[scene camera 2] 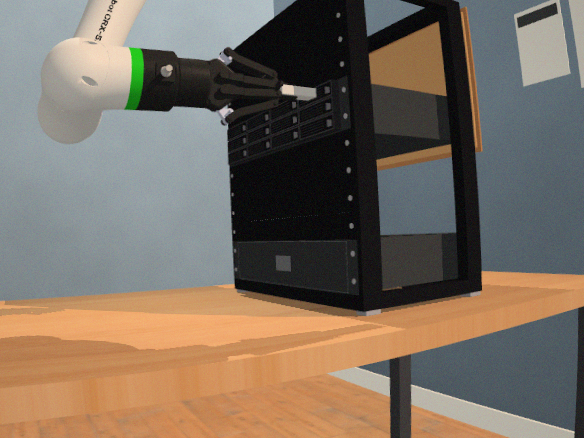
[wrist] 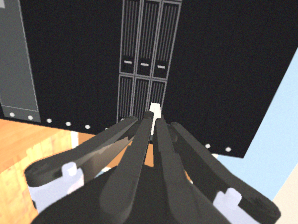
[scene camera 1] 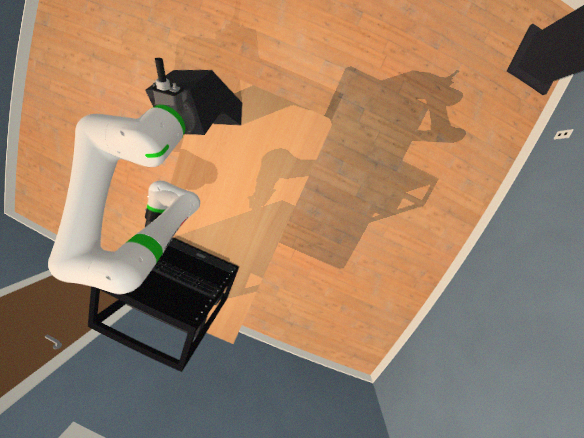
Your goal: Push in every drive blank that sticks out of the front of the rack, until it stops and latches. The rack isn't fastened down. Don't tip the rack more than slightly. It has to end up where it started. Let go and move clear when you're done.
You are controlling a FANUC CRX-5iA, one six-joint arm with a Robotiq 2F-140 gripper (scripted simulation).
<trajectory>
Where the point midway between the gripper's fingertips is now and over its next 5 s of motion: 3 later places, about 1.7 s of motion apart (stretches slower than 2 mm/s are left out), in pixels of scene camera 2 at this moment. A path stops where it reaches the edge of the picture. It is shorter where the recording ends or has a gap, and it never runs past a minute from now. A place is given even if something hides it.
My gripper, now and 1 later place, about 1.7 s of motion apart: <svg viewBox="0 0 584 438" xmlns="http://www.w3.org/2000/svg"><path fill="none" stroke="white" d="M311 94L274 90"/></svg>
</trajectory>
